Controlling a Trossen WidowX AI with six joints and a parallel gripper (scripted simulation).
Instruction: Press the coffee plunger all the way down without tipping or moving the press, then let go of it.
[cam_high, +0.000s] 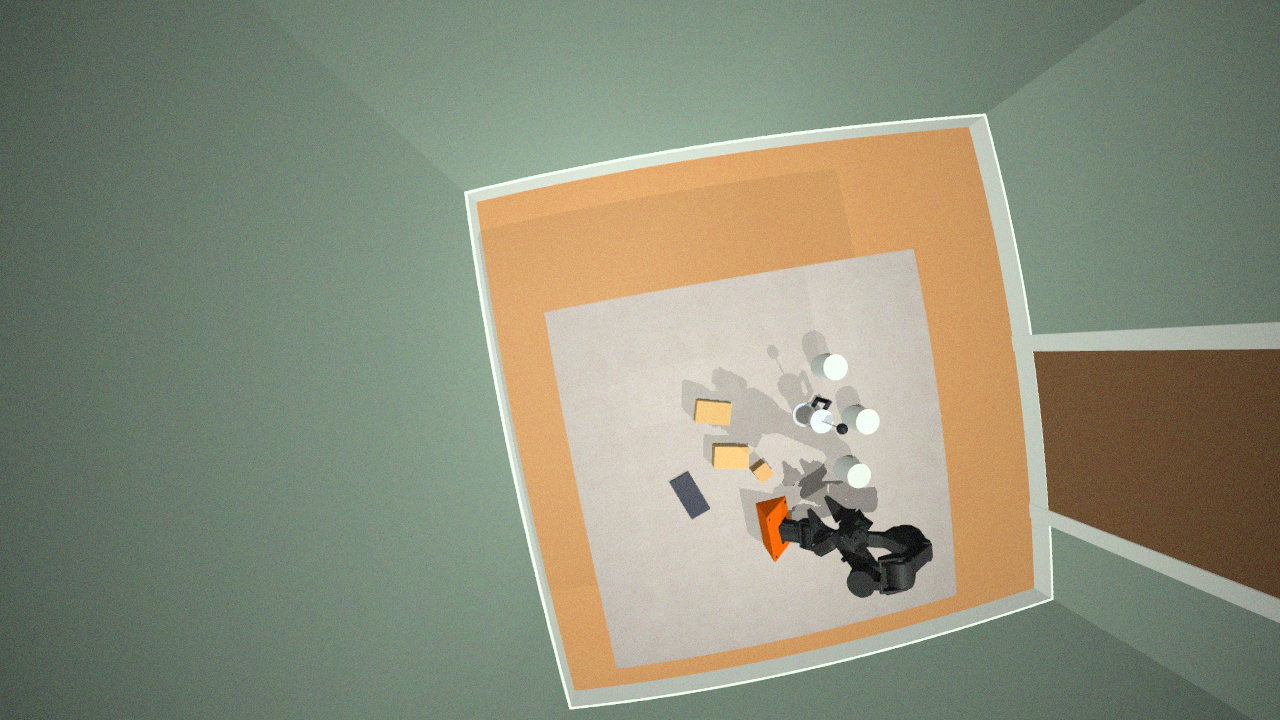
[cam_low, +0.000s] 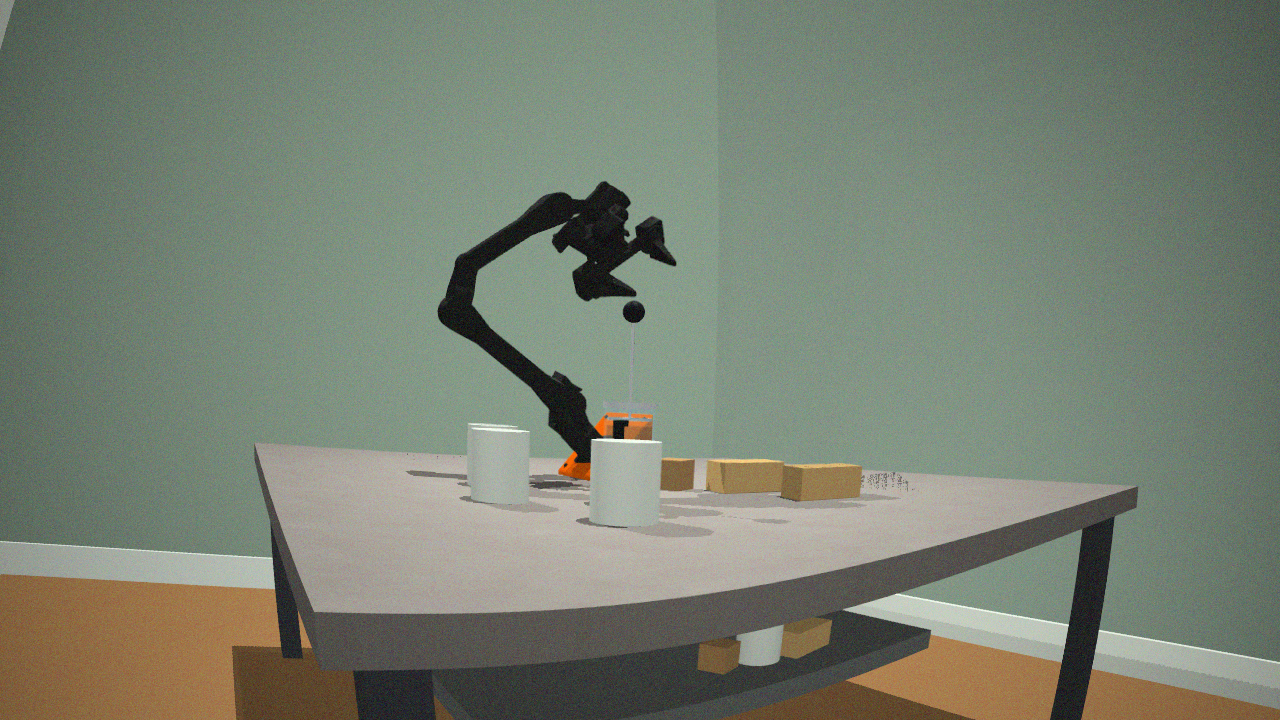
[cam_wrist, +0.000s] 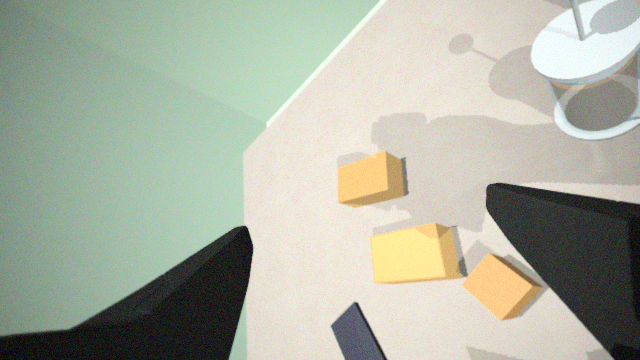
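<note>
The coffee press is 140 mm ahead of my gripper tip, 160 mm to the right of it and 210 mm below it. From my gripper tip the other things lie so: dark flat slab (10 mm behind, 300 mm to the left, 340 mm below).
</note>
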